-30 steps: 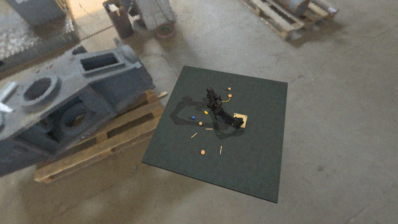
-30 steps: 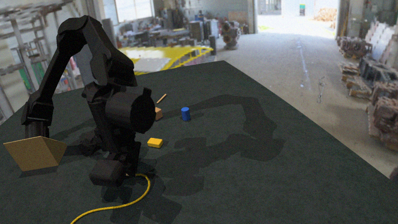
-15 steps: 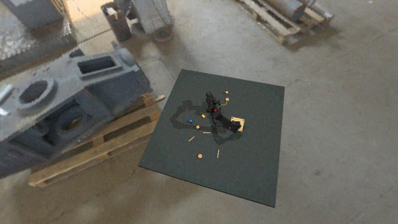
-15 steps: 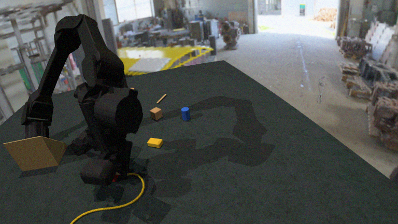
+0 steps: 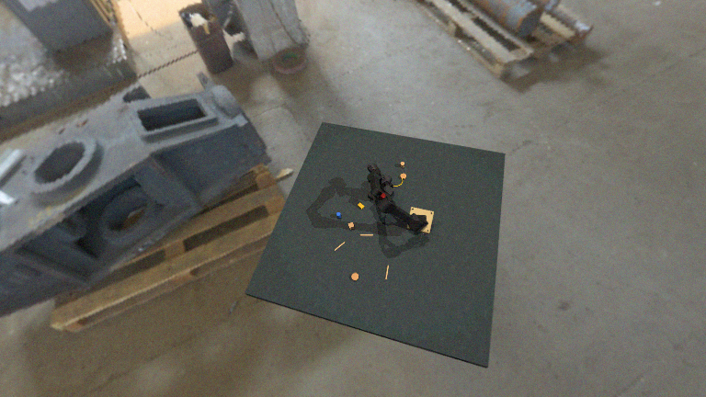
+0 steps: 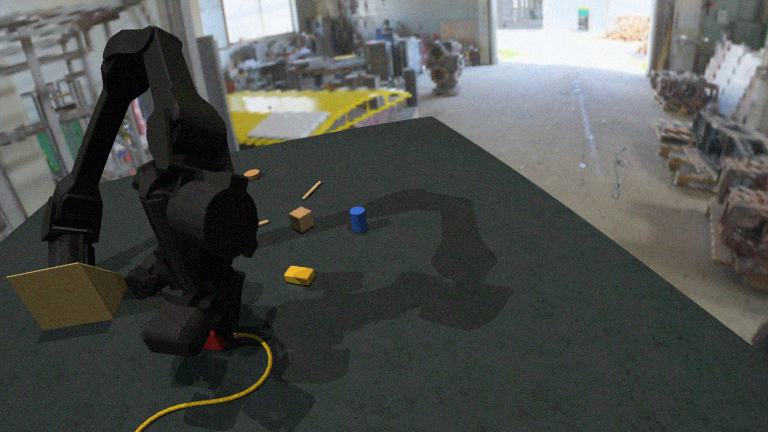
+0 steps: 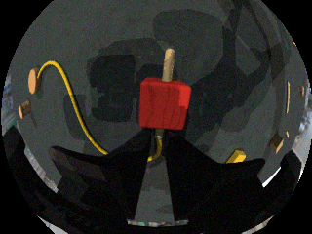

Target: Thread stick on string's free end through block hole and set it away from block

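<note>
The thin wooden stick is 1 cm behind my gripper tip and 1 cm to the left of it. Round my gripper tip: round wooden button (13 cm behind, 16 cm to the right, 1 cm below); then red block (2 cm behind, 1 cm to the left); then yellow block (11 cm ahead, 9 cm to the left, 1 cm below).
</note>
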